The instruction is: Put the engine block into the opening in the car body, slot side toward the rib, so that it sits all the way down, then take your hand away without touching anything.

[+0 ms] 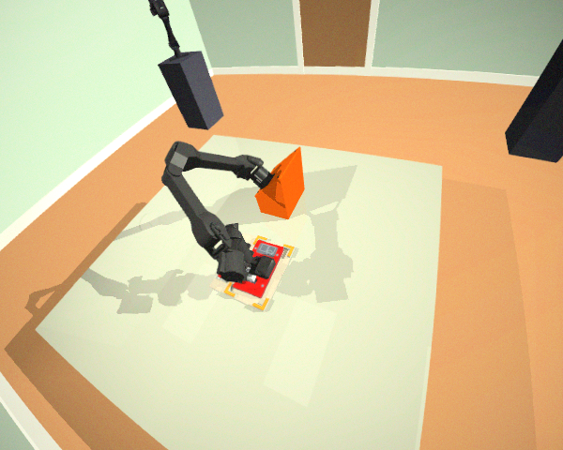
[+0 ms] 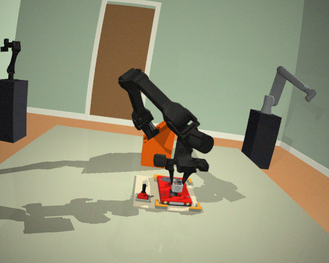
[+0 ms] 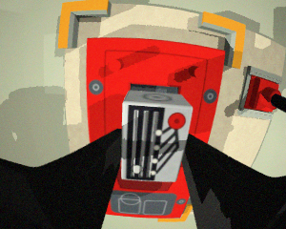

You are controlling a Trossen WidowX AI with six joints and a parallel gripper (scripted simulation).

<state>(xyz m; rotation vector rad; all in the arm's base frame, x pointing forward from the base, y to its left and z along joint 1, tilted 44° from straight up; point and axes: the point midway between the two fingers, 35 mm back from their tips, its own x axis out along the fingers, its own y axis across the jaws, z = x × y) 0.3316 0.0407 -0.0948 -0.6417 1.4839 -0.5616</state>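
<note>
The engine block is 10 mm below my gripper tip.
</note>
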